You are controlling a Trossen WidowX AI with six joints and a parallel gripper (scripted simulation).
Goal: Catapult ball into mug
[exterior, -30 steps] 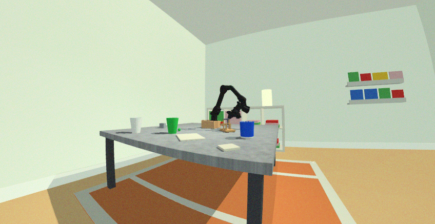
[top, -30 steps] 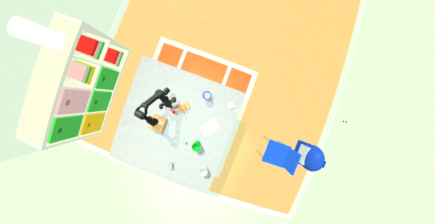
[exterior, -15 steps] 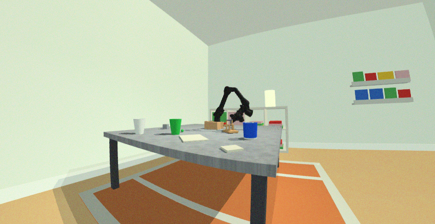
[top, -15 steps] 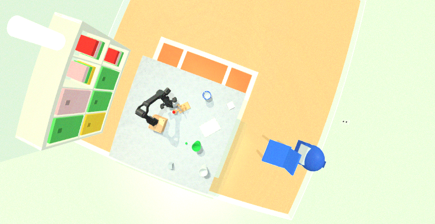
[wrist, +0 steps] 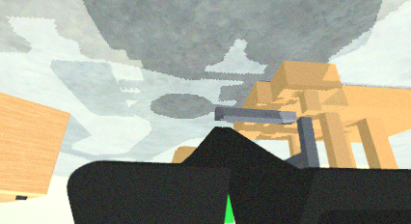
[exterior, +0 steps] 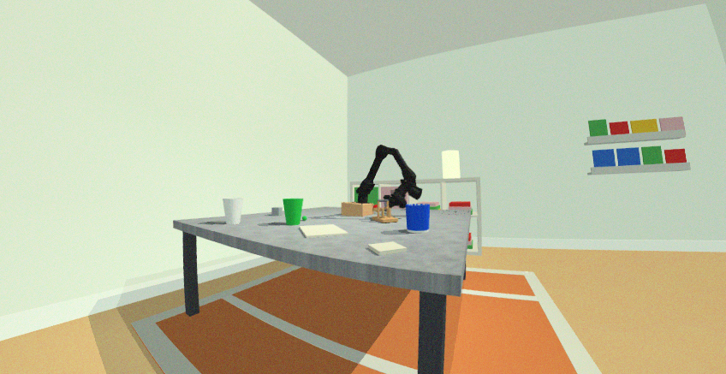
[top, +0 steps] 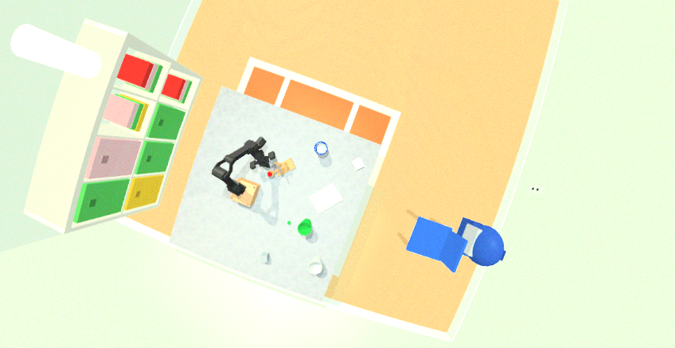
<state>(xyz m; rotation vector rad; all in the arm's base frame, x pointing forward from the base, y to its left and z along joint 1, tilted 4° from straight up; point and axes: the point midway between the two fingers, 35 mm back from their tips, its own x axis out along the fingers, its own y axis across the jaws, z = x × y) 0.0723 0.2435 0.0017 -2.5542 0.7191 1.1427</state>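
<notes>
My gripper tip is 3 cm short of the red ball, 4 cm to the left of it and 2 cm below it. From my gripper tip the other things lie so: wooden catapult (5 cm ahead, 3 cm to the left, 1 cm above); blue mug (25 cm ahead, 31 cm to the left, 1 cm below); green ball (33 cm ahead, 29 cm to the right, 3 cm below).
</notes>
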